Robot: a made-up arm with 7 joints. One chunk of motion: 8 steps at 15 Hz.
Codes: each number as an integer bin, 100 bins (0 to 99) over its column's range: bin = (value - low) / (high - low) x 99, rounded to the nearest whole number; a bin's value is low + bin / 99 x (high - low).
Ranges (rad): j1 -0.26..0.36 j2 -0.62..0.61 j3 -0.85..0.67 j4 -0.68..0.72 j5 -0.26..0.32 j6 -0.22..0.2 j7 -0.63..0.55
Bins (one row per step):
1: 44 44 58 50 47 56 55
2: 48 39 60 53 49 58 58
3: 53 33 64 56 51 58 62
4: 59 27 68 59 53 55 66
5: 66 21 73 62 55 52 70
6: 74 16 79 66 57 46 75
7: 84 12 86 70 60 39 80
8: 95 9 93 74 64 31 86
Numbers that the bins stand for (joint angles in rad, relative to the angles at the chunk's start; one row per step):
1: 0.0156 -0.0733 0.0405 0.0271 0.0154 0.0176 0.0256
2: 0.0406 -0.1355 0.0712 0.0695 0.0271 0.0261 0.0613
3: 0.0719 -0.2100 0.1326 0.1119 0.0388 0.0261 0.1090
4: 0.1095 -0.2845 0.1940 0.1543 0.0505 0.0133 0.1567
5: 0.1533 -0.3591 0.2708 0.1968 0.0622 0.0006 0.2043
6: 0.2034 -0.4212 0.3629 0.2533 0.0739 -0.0248 0.2639
7: 0.2661 -0.4709 0.4704 0.3099 0.0915 -0.0545 0.3235
8: 0.3349 -0.5082 0.5779 0.3665 0.1149 -0.0885 0.3951

